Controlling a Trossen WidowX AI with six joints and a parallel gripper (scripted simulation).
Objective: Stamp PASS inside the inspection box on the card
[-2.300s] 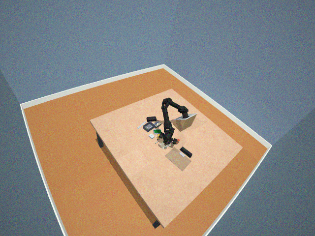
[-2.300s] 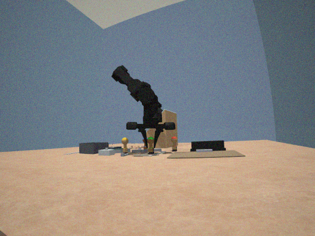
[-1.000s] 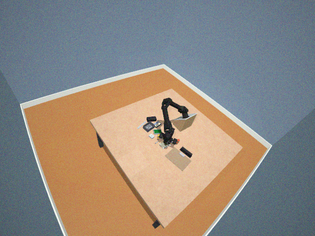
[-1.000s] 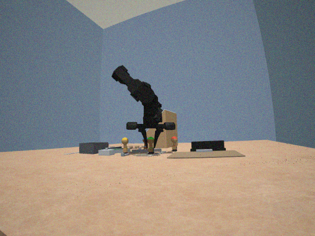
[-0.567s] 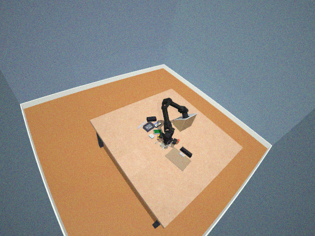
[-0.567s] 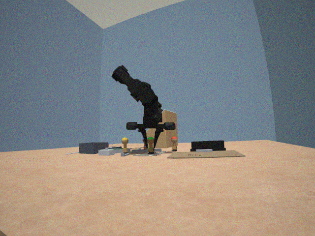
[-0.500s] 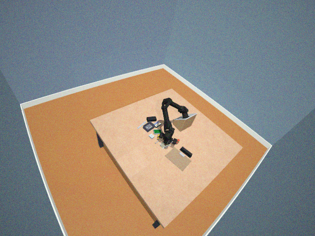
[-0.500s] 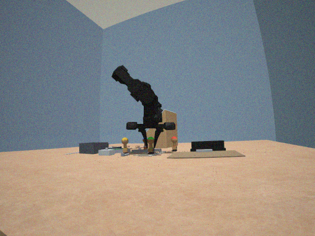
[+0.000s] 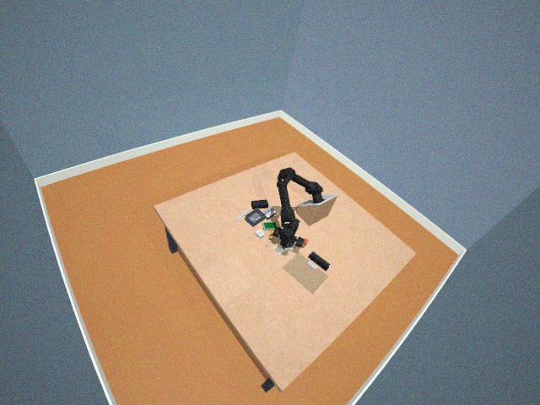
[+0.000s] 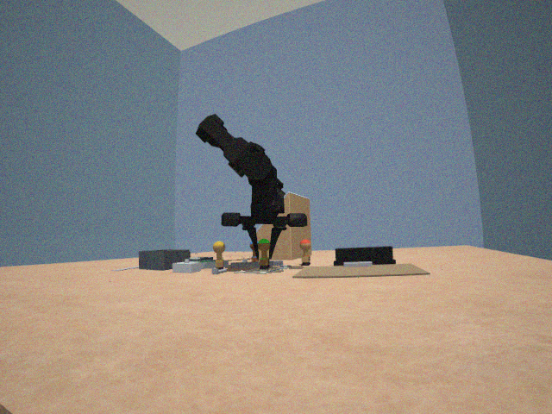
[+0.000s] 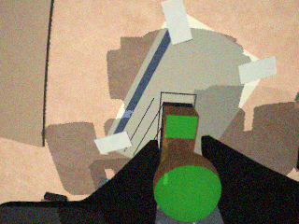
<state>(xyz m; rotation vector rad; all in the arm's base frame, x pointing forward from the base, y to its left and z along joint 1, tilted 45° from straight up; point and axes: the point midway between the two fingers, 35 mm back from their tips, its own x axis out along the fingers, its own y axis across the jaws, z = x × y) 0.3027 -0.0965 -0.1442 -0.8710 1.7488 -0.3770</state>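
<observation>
Now: gripper tip 30 mm above the pale card and 10 mm short of it. The rest, counted from my gripper tip: green-knobbed stamp (right at my gripper tip); yellow-knobbed stamp (110 mm to the right, 10 mm ahead); grey bar (70 mm behind, 40 mm to the right, 20 mm below).
</observation>
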